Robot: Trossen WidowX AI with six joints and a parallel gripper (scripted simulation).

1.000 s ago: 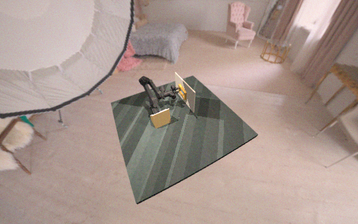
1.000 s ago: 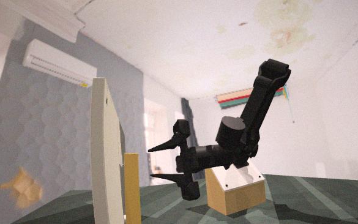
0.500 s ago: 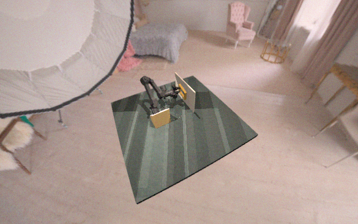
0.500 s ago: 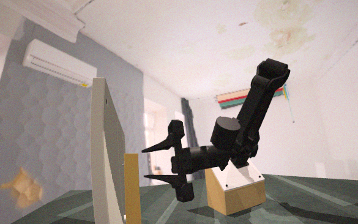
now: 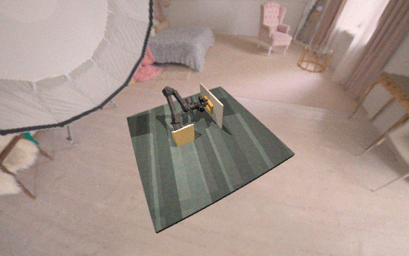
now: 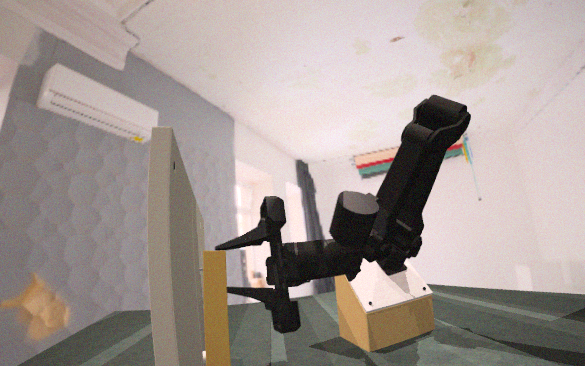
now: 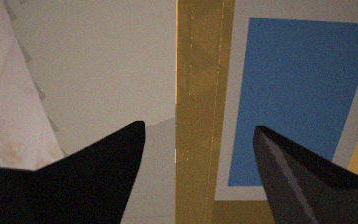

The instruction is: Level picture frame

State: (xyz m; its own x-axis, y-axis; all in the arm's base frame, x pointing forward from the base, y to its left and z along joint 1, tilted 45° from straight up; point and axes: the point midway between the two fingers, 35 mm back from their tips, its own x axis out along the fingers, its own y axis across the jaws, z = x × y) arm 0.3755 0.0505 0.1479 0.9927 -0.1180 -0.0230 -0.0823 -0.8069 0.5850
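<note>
The picture frame lies 5 cm below my gripper tip and 1 cm ahead of it. Round my gripper tip: wall panel: 6 cm below, 2 cm ahead.
</note>
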